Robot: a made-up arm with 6 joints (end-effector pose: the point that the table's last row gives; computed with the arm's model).
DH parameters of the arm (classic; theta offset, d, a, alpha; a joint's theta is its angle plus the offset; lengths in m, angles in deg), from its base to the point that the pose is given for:
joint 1: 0 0.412 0 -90
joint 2: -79.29 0 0.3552 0
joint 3: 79.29 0 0.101 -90
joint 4: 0 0.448 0 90
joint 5: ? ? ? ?
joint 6: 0 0.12 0 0
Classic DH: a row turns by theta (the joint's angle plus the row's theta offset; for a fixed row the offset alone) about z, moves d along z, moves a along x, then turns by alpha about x.
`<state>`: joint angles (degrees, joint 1 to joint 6).
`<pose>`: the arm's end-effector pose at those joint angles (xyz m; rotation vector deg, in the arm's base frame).
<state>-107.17 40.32 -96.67 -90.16 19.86 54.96</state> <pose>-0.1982 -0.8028 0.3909 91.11 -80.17 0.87</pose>
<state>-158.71 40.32 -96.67 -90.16 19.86 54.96</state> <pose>-0.7519 -0.3441 0.3909 48.17 -114.12 -29.45</pose>
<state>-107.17 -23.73 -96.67 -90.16 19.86 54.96</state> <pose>-0.0667 -0.3773 1.1450 37.33 -49.53 23.60</pose>
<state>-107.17 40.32 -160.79 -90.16 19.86 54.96</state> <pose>-0.1717 -0.7172 1.0229 37.27 -49.49 23.62</pose>
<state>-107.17 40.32 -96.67 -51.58 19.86 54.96</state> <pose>-0.2129 -0.8155 0.4156 69.40 -116.63 19.89</pose>
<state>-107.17 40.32 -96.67 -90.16 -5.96 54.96</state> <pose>-0.1338 -0.7919 0.4102 103.83 -71.06 27.92</pose>
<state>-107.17 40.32 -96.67 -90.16 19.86 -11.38</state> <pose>-0.1982 -0.8028 0.3909 124.32 -17.86 -37.84</pose>
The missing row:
joint 5: 0 0 0.094 -90
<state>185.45 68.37 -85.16 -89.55 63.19 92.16</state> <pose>-0.6176 0.0061 -0.0527 -9.11 -138.58 -83.41</pose>
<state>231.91 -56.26 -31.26 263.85 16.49 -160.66</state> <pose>-0.1657 -0.3018 0.7301 -61.38 -92.35 102.47</pose>
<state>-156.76 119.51 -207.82 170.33 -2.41 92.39</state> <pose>-0.7738 -0.3142 0.1694 86.27 -49.67 -56.10</pose>
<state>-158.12 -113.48 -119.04 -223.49 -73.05 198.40</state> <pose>0.5732 0.3357 0.5744 -38.23 -20.68 18.35</pose>
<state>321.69 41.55 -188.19 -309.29 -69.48 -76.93</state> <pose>0.1976 -0.2995 1.0713 -20.56 -54.66 91.73</pose>
